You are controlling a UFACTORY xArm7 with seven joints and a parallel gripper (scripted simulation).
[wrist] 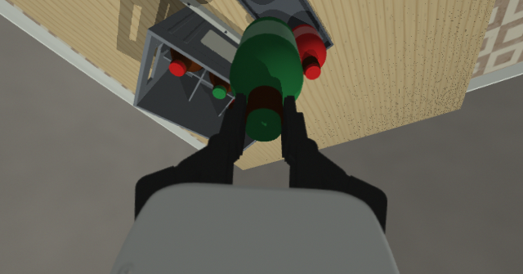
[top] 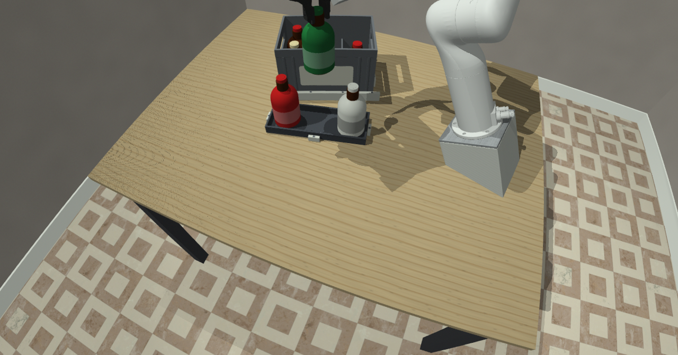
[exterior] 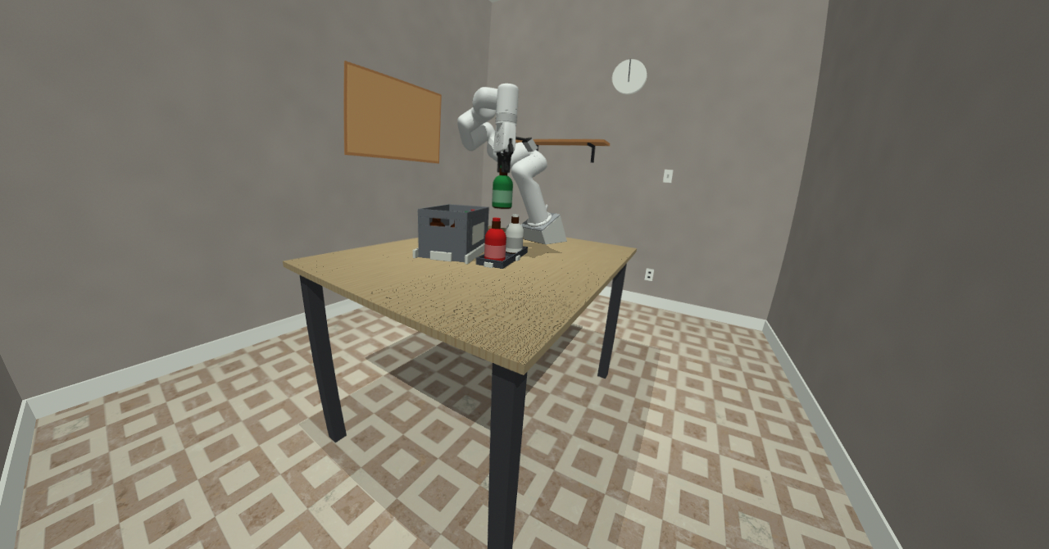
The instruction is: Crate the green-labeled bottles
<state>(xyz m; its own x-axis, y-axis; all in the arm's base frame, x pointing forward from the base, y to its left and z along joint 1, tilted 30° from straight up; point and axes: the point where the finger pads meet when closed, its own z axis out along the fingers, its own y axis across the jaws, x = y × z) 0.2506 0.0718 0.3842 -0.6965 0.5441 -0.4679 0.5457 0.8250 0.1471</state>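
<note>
The green-labeled bottle is 7 cm below my hand. From my hand the other things lie so: white bottle 25 cm below, 9 cm behind, 2 cm to the left; dark grey crate 25 cm below, 18 cm to the right, 4 cm ahead; red bottle 25 cm below, 9 cm ahead, 3 cm to the left.
</note>
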